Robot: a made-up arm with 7 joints.
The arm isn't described. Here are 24 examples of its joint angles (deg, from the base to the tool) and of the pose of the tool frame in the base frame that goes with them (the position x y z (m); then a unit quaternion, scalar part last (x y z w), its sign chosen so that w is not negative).
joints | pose
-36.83 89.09 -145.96 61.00 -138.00 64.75 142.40 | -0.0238 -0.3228 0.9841 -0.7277 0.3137 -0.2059 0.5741
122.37 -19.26 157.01 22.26 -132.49 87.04 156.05 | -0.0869 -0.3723 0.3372 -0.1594 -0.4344 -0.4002 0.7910
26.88 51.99 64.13 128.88 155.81 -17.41 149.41 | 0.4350 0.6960 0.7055 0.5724 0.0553 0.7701 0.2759
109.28 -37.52 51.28 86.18 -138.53 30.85 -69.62 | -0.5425 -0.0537 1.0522 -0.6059 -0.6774 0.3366 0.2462
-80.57 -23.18 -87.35 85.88 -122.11 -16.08 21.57 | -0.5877 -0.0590 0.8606 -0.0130 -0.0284 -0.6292 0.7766
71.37 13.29 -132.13 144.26 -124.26 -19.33 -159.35 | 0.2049 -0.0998 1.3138 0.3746 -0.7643 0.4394 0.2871
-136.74 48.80 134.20 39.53 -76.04 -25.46 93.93 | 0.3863 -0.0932 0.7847 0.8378 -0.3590 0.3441 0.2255
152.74 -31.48 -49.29 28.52 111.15 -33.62 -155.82 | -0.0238 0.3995 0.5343 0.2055 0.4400 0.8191 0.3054
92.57 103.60 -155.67 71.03 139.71 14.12 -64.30 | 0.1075 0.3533 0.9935 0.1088 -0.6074 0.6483 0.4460
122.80 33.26 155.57 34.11 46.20 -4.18 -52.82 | -0.0868 -0.4844 0.7211 0.2824 -0.6094 -0.1814 0.7183
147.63 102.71 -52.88 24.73 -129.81 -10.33 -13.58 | 0.2471 0.0491 0.2621 0.6625 -0.7354 -0.0301 0.1393
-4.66 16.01 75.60 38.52 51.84 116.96 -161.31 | 0.0883 0.4225 0.5062 -0.3298 -0.4087 -0.5134 0.6787
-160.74 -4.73 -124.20 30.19 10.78 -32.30 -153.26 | 0.1139 0.4475 0.4585 -0.4939 0.1981 0.8400 0.1062
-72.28 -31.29 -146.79 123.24 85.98 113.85 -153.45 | -0.4199 0.5056 0.9519 -0.1250 -0.0470 -0.3099 0.9414
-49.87 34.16 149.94 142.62 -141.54 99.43 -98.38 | 0.3809 -0.0936 1.2538 -0.1109 0.2930 0.3210 0.8938
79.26 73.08 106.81 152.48 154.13 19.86 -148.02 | -0.1314 0.8731 0.7224 -0.9649 -0.1464 0.0644 0.2081
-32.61 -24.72 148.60 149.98 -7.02 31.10 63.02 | -0.3781 0.4431 1.2409 -0.8422 -0.2782 -0.4579 0.0601
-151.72 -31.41 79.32 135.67 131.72 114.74 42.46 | 0.4904 -0.0995 1.1920 0.9761 -0.0481 -0.0133 0.2117
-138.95 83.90 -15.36 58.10 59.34 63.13 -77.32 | -0.2504 -0.0494 -0.1153 -0.6641 0.6421 0.3616 0.1260
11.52 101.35 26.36 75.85 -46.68 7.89 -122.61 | 0.0836 0.3648 -0.1468 -0.0458 -0.5354 -0.8297 0.1512
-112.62 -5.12 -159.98 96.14 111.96 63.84 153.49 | 0.0215 0.5931 0.9674 0.0398 0.3216 -0.8936 0.3107
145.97 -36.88 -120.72 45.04 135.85 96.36 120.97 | 0.4270 0.2163 0.4473 0.1758 -0.4395 0.8182 0.3262
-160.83 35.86 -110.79 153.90 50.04 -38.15 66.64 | -0.4015 -0.0739 1.2686 -0.6346 -0.2091 -0.0868 0.7390
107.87 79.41 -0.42 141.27 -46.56 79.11 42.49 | -0.2395 0.8313 0.2588 0.2032 0.2508 0.5895 0.7405
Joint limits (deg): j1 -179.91..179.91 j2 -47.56..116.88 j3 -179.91..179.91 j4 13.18..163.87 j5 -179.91..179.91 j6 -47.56..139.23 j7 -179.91..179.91
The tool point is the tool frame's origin. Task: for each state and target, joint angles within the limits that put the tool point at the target. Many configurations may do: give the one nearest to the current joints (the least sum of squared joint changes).
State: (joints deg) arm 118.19 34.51 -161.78 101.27 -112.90 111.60 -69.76
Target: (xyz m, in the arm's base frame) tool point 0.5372 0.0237 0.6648
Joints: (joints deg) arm 148.54 -2.68 -132.40 63.55 -107.05 101.23 -68.98
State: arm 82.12 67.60 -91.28 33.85 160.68 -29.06 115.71
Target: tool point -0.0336 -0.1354 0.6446
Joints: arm 60.74 101.00 -135.25 13.18 155.54 -47.56 101.78
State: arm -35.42 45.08 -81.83 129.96 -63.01 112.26 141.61
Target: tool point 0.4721 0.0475 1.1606
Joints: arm 16.38 41.65 -92.66 163.87 -73.45 92.11 134.61
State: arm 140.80 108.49 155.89 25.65 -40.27 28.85 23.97
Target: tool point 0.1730 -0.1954 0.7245
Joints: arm 158.31 79.28 167.26 13.18 -43.14 36.52 22.07
